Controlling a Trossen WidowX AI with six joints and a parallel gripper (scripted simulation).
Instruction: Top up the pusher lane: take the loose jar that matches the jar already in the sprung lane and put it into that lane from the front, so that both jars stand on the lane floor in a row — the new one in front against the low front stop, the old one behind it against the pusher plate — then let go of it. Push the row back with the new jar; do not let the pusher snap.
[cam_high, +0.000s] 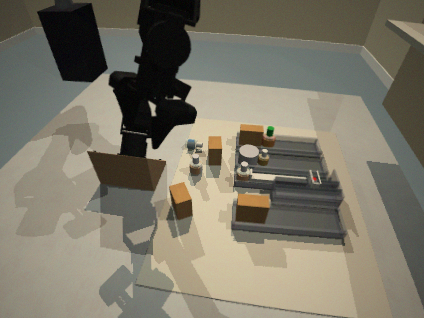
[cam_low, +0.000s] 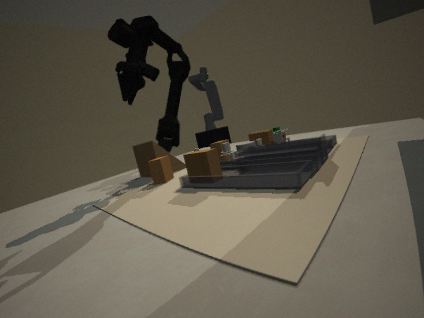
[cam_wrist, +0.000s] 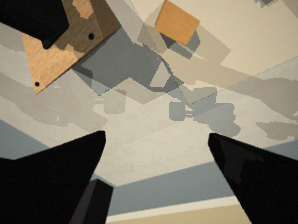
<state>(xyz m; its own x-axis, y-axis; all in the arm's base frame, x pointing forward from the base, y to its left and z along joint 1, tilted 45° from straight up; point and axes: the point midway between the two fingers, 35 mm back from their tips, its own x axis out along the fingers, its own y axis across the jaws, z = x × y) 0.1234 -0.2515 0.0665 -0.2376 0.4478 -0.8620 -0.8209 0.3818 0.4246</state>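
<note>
Now: the pale lane strip 320 mm ahead of my gripper tip, 130 mm to the left of it and 210 mm below it. Also, from my gripper tip: grey rack 360 mm ahead, 140 mm to the left, 240 mm below; red-marked part 390 mm ahead, 130 mm to the left, 190 mm below.
</note>
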